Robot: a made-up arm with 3 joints. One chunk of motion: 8 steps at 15 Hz.
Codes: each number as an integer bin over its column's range. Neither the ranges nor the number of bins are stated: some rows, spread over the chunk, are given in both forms.
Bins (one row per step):
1: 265 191 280
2: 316 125 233
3: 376 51 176
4: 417 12 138
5: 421 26 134
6: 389 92 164
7: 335 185 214
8: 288 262 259
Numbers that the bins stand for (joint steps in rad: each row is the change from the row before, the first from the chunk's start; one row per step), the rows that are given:
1: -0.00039 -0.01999 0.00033
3: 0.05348 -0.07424 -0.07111
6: 0.05979 -0.05835 -0.07935
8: 0.01077 0.00752 -0.01410
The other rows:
2: 0.02436 -0.04557 -0.03195
4: 0.07338 -0.08935 -0.09721
5: 0.07532 -0.08393 -0.09996
7: 0.03358 -0.02232 -0.04501

